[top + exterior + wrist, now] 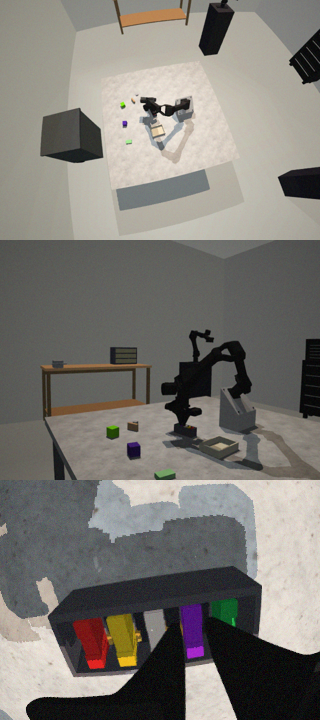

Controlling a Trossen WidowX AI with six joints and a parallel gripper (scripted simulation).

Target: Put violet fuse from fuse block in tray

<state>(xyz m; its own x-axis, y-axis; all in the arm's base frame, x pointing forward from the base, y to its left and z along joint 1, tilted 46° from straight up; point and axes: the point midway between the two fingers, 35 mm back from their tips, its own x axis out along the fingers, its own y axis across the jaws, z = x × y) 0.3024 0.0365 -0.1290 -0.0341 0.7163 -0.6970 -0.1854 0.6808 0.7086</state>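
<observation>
My gripper tip is now 10 mm above the violet fuse. Round my gripper tip: white fuse 20 mm to the left, 10 mm below; then yellow fuse 10 mm behind, 40 mm to the left, 10 mm below; then green fuse 20 mm to the right, 10 mm below.
</observation>
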